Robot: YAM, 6 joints.
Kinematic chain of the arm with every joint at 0, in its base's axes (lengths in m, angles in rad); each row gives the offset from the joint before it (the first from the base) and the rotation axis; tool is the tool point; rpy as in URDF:
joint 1: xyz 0 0 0.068 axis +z
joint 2: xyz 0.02 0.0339 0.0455 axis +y
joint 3: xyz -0.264 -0.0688 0 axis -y
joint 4: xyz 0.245 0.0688 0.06 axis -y
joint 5: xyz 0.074 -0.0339 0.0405 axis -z
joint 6: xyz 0.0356 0 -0.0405 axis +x
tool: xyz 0 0 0 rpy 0 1.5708 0
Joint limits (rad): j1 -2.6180..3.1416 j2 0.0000..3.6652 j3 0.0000..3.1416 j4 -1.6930..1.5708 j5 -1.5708..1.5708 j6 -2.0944..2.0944
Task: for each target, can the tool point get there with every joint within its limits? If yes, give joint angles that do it. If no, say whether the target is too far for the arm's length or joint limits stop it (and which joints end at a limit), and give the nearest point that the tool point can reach.
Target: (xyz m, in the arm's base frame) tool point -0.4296 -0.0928 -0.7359
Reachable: no: too far | nearest point -0.3369 -0.0078 -0.3685 | short by 0.388 m
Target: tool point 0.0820 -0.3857 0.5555
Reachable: yes | joints 1.8344 0.8002 2.6968 0.8481 -0.6416 0.9837
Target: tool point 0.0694 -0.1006 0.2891
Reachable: yes | joints -0.7284 0.4192 0.3498 0.3390 0.9462 1.1819
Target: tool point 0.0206 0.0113 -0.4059
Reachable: no: joint limits stop it (at a limit: joint 2) | nearest point 0.0586 0.0321 -0.3313 | short by 0.086 m
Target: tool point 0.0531 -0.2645 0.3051
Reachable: yes | joints -1.4825 1.5435 1.3882 -1.3727 -0.9818 0.0955
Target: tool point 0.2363 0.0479 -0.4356
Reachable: no: joint limits stop it (at a limit: joint 2) | nearest point 0.2373 0.0481 -0.3803 | short by 0.055 m
